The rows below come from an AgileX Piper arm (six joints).
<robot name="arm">
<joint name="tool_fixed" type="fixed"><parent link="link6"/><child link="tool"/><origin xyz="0 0 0"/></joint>
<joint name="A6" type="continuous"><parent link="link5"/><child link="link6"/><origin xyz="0 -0.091 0" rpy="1.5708 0 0"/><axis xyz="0 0 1"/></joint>
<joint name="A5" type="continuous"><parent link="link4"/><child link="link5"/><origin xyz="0 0 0" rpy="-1.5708 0 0"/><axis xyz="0 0 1"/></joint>
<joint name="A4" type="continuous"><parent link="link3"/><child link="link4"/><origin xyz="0.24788 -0.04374 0" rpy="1.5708 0 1.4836"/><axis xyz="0 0 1"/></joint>
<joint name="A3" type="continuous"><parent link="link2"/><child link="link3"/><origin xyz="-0.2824 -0.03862 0"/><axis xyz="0 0 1"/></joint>
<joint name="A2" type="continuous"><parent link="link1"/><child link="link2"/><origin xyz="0 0 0" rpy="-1.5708 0 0"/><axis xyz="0 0 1"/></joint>
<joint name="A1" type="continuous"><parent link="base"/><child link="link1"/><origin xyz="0 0 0.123"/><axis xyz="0 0 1"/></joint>
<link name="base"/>
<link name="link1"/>
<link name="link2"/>
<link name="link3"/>
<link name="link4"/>
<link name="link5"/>
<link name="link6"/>
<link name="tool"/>
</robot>
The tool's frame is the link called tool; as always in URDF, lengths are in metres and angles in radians. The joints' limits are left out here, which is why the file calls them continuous.
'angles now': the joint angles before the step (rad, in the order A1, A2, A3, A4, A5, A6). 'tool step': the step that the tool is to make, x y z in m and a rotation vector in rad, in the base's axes. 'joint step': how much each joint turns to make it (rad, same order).
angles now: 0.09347 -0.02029 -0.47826 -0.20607 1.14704 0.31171
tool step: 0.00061 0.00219 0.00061 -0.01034 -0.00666 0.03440
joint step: -0.00002 0.00001 -0.00001 0.02506 -0.01224 -0.03628
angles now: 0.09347 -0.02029 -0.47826 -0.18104 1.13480 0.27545
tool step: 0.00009 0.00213 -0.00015 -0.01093 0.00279 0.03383
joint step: 0.00000 -0.00002 0.00001 0.02583 -0.00195 -0.03776
